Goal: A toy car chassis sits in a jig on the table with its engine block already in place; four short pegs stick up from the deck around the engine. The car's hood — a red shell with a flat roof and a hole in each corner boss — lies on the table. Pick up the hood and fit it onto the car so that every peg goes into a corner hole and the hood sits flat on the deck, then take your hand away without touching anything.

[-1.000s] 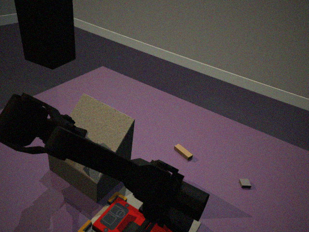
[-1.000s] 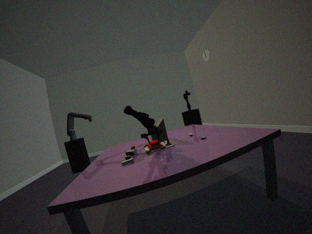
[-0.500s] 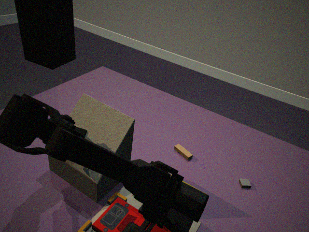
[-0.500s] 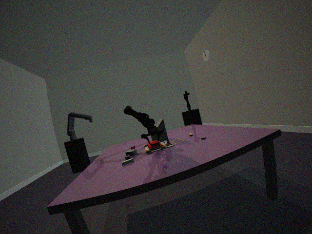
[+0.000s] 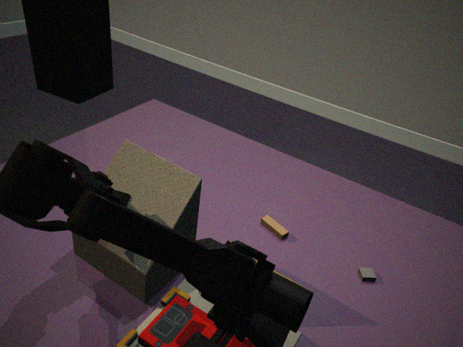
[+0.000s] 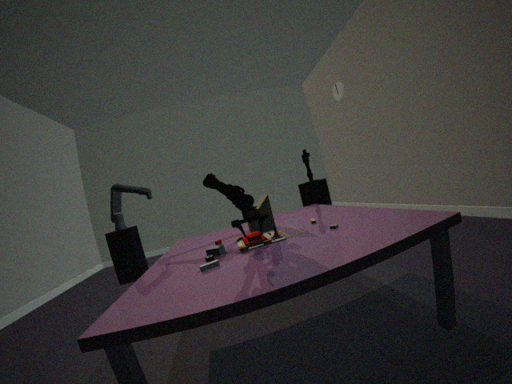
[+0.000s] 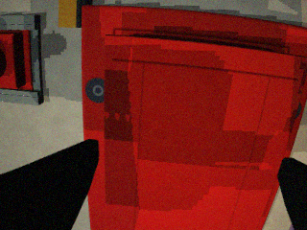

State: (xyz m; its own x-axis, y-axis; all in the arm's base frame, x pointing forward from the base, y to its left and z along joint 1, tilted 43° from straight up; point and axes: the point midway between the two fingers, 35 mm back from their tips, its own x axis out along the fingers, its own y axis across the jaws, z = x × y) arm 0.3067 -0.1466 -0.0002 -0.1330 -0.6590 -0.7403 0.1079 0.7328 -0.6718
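Now: gripper tip right at the red hood. Also, from my gripper tip: wooden block (40 mm behind, 380 mm to the left, 30 mm below); grey block (190 mm ahead, 350 mm to the left, 30 mm below).
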